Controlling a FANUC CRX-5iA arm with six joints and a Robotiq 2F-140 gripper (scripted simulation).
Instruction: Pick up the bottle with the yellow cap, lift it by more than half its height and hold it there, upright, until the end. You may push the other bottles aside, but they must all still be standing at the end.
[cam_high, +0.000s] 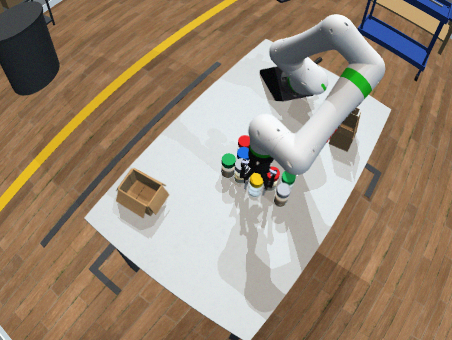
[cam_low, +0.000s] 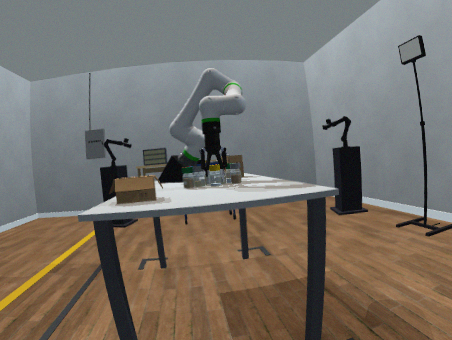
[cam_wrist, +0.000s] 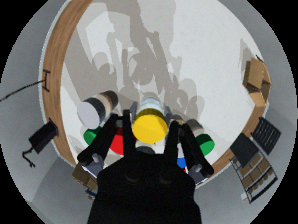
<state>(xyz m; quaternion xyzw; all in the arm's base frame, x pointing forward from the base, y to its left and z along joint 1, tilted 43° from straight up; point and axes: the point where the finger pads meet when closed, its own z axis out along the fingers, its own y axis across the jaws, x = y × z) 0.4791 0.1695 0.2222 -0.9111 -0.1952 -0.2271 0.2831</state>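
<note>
The grey-capped bottle lies 10 mm ahead of my hand and 80 mm to the right of it. Also, from my hand: red-capped bottle: 70 mm behind, 160 mm to the right.
</note>
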